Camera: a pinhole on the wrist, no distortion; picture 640 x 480 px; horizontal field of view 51.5 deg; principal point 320.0 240.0 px. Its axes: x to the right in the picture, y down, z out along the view. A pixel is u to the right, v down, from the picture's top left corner.
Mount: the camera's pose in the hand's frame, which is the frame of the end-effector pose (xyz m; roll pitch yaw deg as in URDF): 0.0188 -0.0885 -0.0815 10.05 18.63 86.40
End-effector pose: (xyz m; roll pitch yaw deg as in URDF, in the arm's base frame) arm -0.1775 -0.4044 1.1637 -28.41 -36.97 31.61
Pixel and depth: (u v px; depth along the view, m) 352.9 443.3 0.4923
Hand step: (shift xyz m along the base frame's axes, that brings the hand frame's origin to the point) -0.3203 0.1284 0.2198
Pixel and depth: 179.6 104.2 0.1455
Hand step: 0.0259 -0.0306 0.1156
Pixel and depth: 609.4 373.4 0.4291
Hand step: -0.2215 0.2526 0.1224
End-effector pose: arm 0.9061 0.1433 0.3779 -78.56 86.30 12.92
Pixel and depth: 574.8 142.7 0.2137
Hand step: -0.0463 0.0866 -0.0977
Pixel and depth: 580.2 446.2 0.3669
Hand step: -0.1787 0.2291 0.0052
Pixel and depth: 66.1 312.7 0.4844
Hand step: 0.1022 0.4418 -0.0370
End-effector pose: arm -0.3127 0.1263 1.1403 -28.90 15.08 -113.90
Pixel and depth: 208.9 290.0 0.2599
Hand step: 0.0023 -0.1022 0.1609
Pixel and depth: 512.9 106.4 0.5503
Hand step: 0.2158 -0.4134 0.1420
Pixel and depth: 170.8 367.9 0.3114
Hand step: 0.0326 -0.0991 0.2247
